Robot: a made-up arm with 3 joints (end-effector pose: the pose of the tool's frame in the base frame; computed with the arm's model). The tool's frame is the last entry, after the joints. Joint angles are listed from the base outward.
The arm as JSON. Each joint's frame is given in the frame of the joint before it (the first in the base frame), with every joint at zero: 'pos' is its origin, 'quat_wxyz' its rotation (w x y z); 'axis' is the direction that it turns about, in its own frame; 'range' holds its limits. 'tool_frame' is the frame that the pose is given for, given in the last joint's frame.
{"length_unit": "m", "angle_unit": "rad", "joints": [
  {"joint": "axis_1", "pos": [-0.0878, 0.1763, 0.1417], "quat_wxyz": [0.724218, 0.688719, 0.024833, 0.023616], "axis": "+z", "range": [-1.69, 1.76]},
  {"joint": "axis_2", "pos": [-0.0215, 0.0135, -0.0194], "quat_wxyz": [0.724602, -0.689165, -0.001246, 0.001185], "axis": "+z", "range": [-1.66, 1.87]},
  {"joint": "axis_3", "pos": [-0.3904, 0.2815, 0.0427], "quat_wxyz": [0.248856, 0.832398, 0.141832, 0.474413], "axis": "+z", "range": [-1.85, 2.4]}
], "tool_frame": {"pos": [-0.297, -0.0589, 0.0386], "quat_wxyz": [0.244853, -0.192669, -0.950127, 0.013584]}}
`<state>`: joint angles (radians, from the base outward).
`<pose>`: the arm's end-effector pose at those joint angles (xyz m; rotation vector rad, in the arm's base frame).
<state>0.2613 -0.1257 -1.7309</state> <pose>-0.5105 0.2203 0.2341 0.3384 -0.9739 -0.5071</pose>
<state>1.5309 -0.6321 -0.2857</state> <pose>0.0124 0.5795 -0.2552 -2.4530 1.4273 0.6499</pose>
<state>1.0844 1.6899 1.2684</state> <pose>-0.1327 -0.2556 -0.3419 1.8570 0.5798 -0.5134</pose>
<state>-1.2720 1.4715 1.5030</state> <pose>-0.3520 -0.0723 0.6872 -0.1075 -1.1956 2.7114</pose>
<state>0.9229 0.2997 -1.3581</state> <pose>-0.4071 0.0145 -0.1237 0.9133 -1.4856 -0.0521</pose>
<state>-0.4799 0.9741 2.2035</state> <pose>-0.5951 0.2816 0.4998 -0.7918 -0.5893 2.1839</pose>
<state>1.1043 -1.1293 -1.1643</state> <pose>-0.2830 0.5656 -0.0498 1.4035 -1.7552 -1.6840</pose>
